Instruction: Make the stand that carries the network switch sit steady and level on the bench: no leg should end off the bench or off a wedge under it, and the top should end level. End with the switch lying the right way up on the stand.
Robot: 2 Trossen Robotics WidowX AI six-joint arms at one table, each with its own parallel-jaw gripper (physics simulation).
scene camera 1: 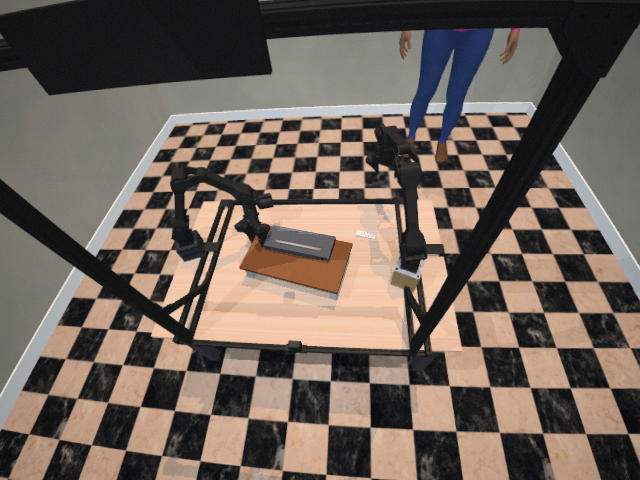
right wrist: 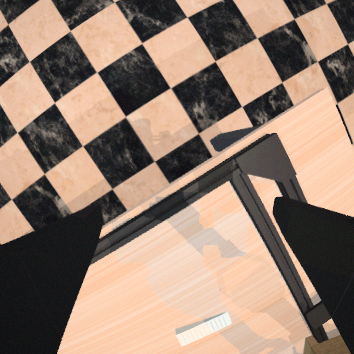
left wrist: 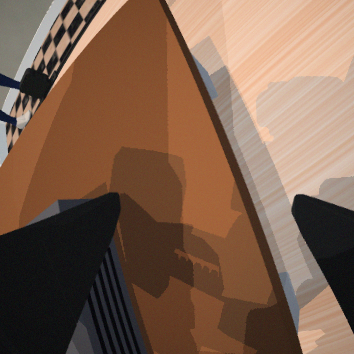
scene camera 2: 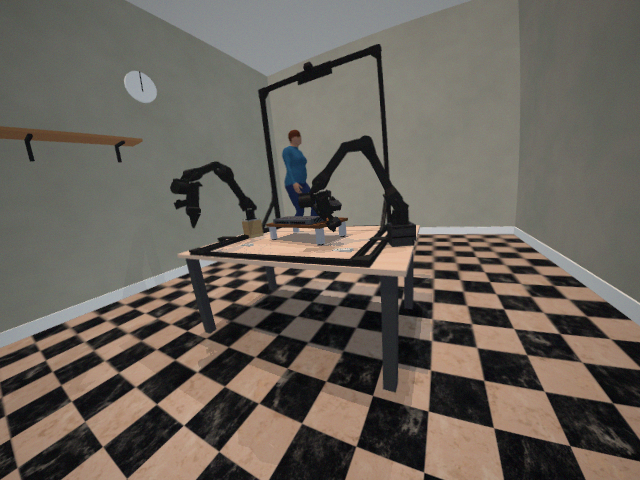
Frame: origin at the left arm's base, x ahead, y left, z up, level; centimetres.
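Seen in the pictures: left gripper, fingertip midpoint: (scene camera 1: 258, 245) (left wrist: 207, 201); right gripper, fingertip midpoint: (scene camera 1: 386, 174) (right wrist: 189, 209) (scene camera 2: 193, 227); left arm's base at its link origin: (scene camera 1: 186, 240) (scene camera 2: 400, 223); right arm's base at its link origin: (scene camera 1: 410, 264) (scene camera 2: 251, 219).
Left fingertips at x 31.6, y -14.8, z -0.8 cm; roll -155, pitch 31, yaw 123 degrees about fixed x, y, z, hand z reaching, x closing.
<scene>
Pixels of each thing's top centre, then the offset from my left fingertips to it.
- leg at its top centre: (scene camera 2: 319, 227) dx +4.8, dy +6.2, dz +0.7 cm
- dark grey switch at its top centre: (left wrist: 4, 315) (scene camera 1: 299, 240) (scene camera 2: 297, 217) dx +17.6, dy -7.6, dz +4.9 cm
- small white ribbed piece at its top centre: (right wrist: 204, 332) (scene camera 1: 365, 233) (scene camera 2: 246, 243) dx +48.7, dy -6.3, dz -6.6 cm
- pale piece at its top centre: (scene camera 2: 342, 247) dx -5.6, dy +19.5, dz -6.6 cm
The stand's brown top (scene camera 1: 305, 272) (left wrist: 210, 175) is on pale legs; one leg (scene camera 2: 320, 236) stands toward the viewer in scene camera 2. I cannot tell whether the top is exactly level. The dark grey switch (scene camera 1: 299, 243) (scene camera 2: 294, 220) (left wrist: 117, 305) lies flat on the stand, near one long edge. My left gripper (scene camera 1: 256, 233) (scene camera 2: 333, 225) (left wrist: 207, 201) is open and empty at the stand's end, low by its edge, one finger over the top and the other outside it. My right gripper (scene camera 2: 193, 223) (right wrist: 189, 209) is open and empty, away from the stand. The feet's contact with the bench is unclear.
A small white ribbed piece (scene camera 1: 365, 234) (scene camera 2: 248, 244) (right wrist: 203, 329), perhaps a wedge, lies on the bench; another pale piece (scene camera 2: 343, 250) lies near the left arm's side. A tan box (scene camera 1: 405, 279) (scene camera 2: 252, 227) stands by the right arm's base. A black frame (scene camera 1: 310, 202) borders the bench.
</scene>
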